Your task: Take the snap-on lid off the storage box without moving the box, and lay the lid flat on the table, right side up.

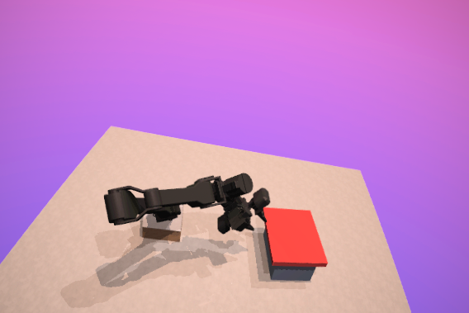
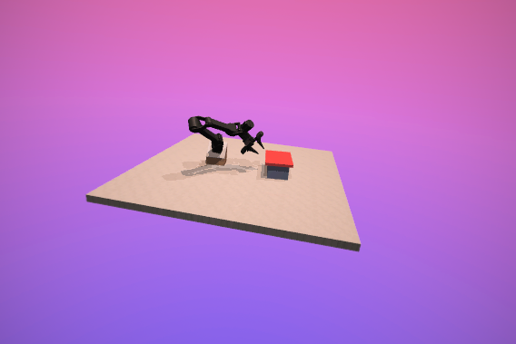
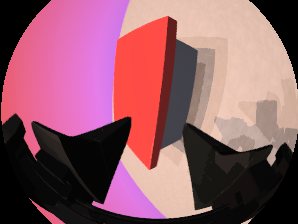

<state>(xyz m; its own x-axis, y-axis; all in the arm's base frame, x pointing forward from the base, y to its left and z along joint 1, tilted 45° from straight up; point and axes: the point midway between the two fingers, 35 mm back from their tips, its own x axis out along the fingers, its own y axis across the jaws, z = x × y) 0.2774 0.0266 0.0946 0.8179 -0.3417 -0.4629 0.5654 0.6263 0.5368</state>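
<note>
Right now my gripper tip is 12 cm short of the red lid, 1 cm to the right of it and 3 cm above it. From my gripper tip the other things lie so: grey storage box: 12 cm ahead, 1 cm to the left, 8 cm below.
</note>
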